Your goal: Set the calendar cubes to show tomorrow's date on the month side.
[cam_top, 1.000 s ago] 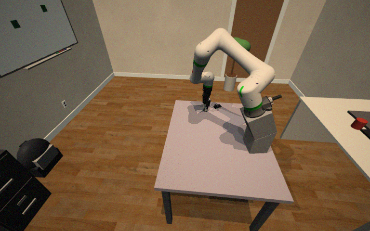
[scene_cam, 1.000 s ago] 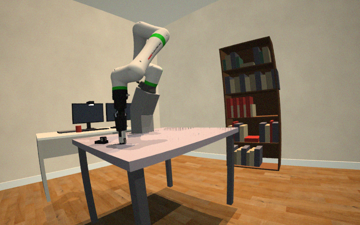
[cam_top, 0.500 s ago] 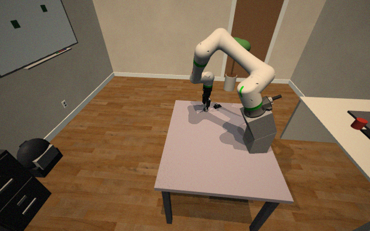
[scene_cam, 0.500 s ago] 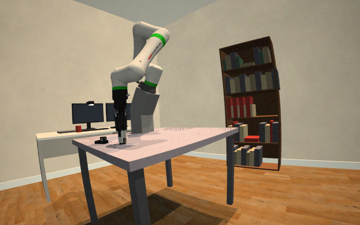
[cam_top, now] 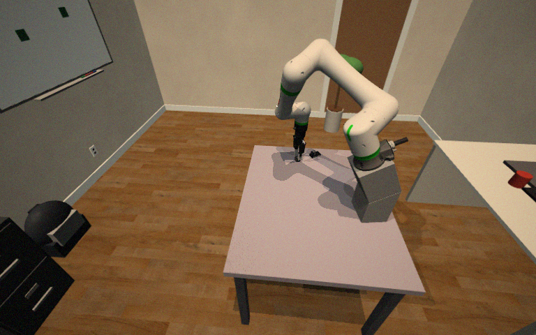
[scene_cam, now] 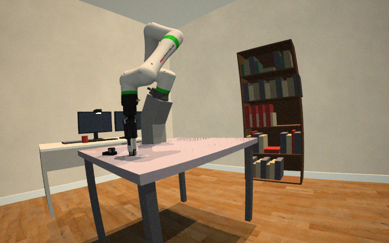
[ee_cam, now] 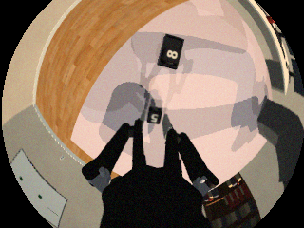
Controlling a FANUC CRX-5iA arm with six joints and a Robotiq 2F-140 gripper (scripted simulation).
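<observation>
My hand is 4 cm above the black digit cube.
</observation>
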